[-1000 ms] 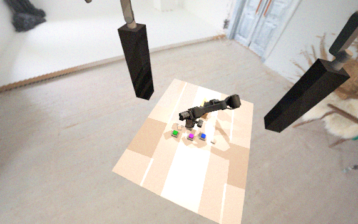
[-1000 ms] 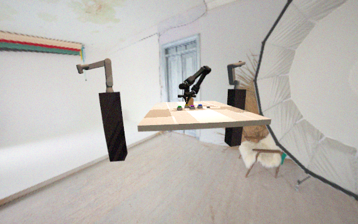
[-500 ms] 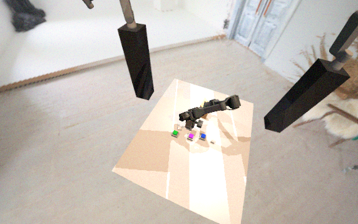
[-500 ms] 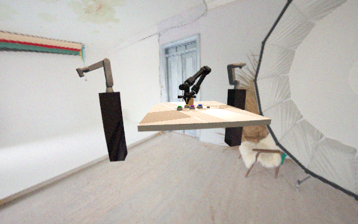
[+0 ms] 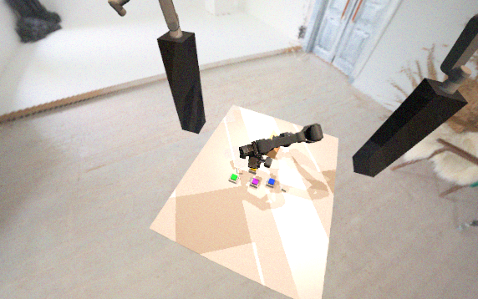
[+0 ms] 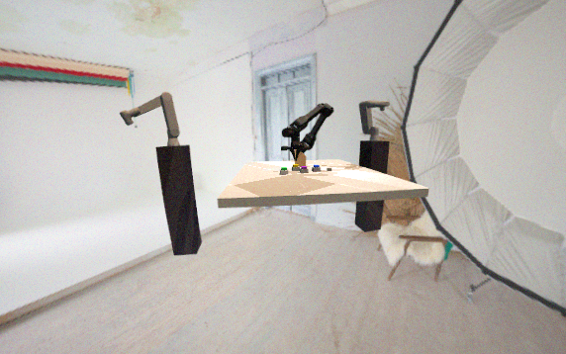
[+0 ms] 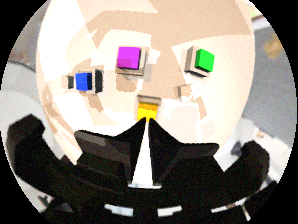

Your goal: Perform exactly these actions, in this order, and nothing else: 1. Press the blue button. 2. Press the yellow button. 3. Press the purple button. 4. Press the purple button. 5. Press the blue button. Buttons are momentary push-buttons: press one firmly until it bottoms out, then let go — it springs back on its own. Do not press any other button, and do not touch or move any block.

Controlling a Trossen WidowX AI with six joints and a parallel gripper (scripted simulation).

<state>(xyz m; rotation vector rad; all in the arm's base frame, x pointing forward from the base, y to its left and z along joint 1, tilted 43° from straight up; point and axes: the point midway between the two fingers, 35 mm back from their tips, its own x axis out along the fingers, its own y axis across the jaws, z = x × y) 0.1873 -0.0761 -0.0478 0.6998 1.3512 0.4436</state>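
Right now the yellow button is 3 cm below my gripper tip. Round my gripper tip: blue button 13 cm to the left, 6 cm ahead, 3 cm below; green button 10 cm to the right, 10 cm ahead, 3 cm below; purple button 9 cm ahead, 3 cm to the left, 3 cm below.
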